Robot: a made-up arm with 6 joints. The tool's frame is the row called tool. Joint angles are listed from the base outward. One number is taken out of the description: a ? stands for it. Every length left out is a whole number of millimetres.
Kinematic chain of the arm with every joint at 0, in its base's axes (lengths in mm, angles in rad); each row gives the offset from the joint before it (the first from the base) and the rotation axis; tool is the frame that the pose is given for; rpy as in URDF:
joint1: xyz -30 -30 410 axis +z
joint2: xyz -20 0 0 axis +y
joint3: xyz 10 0 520 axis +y
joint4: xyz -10 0 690 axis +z
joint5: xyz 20 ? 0 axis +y
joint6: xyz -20 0 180 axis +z
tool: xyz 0 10 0 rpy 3.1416 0 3.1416
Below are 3 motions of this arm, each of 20 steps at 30 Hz.
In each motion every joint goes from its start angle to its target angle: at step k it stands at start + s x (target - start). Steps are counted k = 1, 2, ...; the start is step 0. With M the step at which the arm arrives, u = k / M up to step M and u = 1 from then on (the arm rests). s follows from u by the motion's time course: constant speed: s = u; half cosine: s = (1 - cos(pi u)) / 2; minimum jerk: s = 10 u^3 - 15 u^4 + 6 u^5.
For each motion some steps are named. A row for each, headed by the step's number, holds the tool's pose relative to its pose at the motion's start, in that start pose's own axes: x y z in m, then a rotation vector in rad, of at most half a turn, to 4 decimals.
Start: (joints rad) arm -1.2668 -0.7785 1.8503 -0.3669 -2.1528 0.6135
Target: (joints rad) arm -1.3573 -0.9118 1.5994 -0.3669 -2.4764 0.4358
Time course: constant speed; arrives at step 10
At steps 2, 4, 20:
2: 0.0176 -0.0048 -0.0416 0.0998 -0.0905 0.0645
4: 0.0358 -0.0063 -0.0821 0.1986 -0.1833 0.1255
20: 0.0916 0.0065 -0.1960 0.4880 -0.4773 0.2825

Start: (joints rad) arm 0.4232 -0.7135 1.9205 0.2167 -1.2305 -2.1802
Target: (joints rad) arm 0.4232 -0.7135 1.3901 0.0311 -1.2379 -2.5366
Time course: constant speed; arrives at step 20
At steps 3, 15, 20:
3: -0.0058 -0.0369 -0.0499 -0.0823 0.0216 0.0476
15: -0.0536 -0.2140 -0.2159 -0.3959 0.1609 0.2537
20: -0.0840 -0.2986 -0.2663 -0.5163 0.2440 0.3446

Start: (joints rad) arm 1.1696 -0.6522 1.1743 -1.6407 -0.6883 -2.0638
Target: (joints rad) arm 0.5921 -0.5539 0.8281 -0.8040 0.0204 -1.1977
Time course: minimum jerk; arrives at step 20
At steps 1, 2, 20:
1: -0.0001 0.0003 0.0000 0.0012 -0.0002 -0.0011
2: -0.0006 0.0025 -0.0001 0.0092 -0.0011 -0.0084
20: -0.0924 0.1836 0.0228 0.8851 0.3569 -0.9883

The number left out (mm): -40
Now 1 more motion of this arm.
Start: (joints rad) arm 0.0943 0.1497 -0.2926 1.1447 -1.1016 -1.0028
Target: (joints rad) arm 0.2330 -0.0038 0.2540 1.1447 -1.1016 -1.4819
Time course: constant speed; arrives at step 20
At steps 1, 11, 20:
1: -0.0117 -0.0031 0.0033 -0.0014 0.0161 0.0371
11: -0.1177 -0.0423 0.0520 0.0122 0.1806 0.4047
20: -0.1928 -0.0894 0.1175 0.0696 0.3303 0.7276

